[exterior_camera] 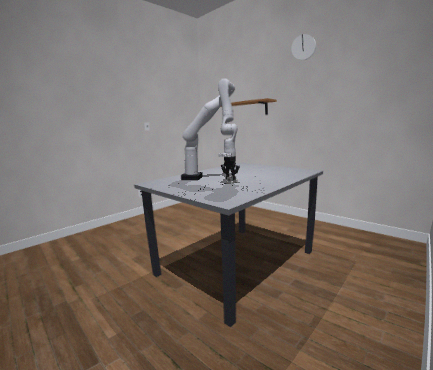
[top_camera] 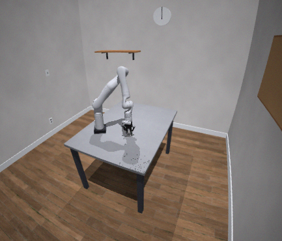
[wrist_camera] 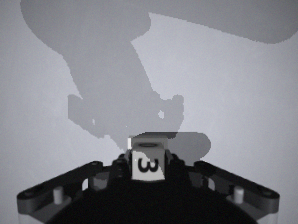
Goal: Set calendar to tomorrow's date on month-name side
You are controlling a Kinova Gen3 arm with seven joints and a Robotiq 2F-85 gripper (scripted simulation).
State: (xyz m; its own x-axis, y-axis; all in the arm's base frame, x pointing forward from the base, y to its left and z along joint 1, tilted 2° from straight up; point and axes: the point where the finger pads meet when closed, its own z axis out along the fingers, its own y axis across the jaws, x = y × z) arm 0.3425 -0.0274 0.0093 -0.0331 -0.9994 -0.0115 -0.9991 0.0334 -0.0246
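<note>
The calendar tray is 2 cm to the left of my hand and 3 cm below it. The rest, counted from my hand: white digit cube: 1 cm below.
</note>
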